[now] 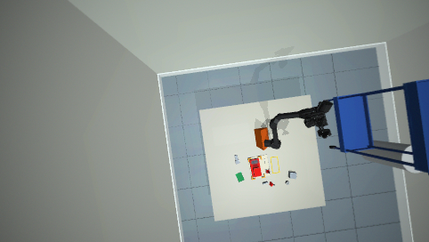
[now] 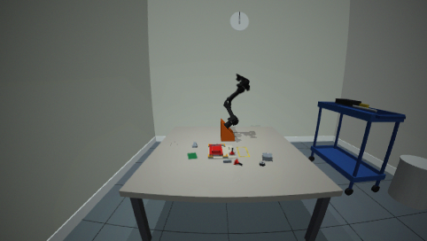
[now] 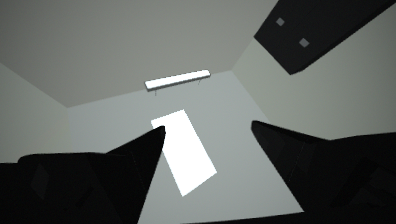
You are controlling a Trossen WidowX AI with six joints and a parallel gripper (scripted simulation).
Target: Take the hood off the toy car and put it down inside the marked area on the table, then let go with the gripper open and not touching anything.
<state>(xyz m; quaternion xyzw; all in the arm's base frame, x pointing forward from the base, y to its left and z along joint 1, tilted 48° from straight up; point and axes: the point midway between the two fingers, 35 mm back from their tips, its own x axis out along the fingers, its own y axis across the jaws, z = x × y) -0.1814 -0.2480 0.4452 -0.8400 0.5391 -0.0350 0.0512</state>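
Now: gripper tip 61 cm above the hood, 46 cm short of it and 26 cm to the left of it. Also, from my gripper tip: green piece 65 cm below, 50 cm ahead, 46 cm to the right.
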